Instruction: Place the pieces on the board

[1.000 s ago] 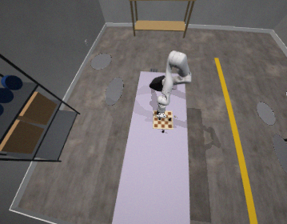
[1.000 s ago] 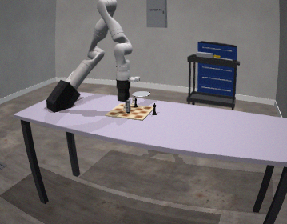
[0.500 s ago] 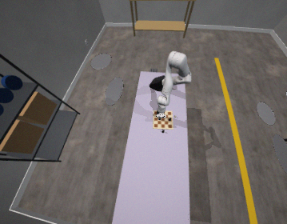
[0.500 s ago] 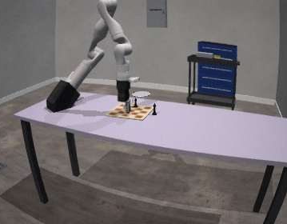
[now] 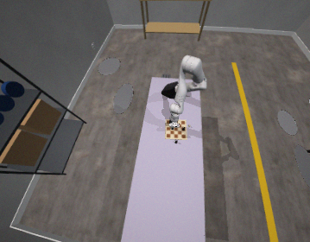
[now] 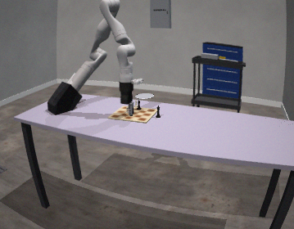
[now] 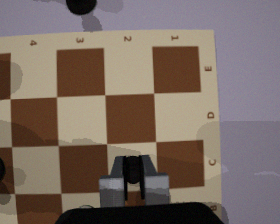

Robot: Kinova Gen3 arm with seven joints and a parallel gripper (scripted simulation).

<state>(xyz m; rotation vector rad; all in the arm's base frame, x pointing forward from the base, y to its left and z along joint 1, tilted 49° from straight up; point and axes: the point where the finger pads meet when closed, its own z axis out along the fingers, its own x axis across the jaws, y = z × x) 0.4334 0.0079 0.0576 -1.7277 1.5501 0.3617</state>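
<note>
Now: hand 1 cm above the black pawn. From my hand the other things lie so: white pawn: 5 cm behind, 3 cm to the left, 1 cm below; chessboard: 4 cm to the left, 3 cm below, 1 cm behind; black king: 13 cm ahead, 7 cm to the left.
</note>
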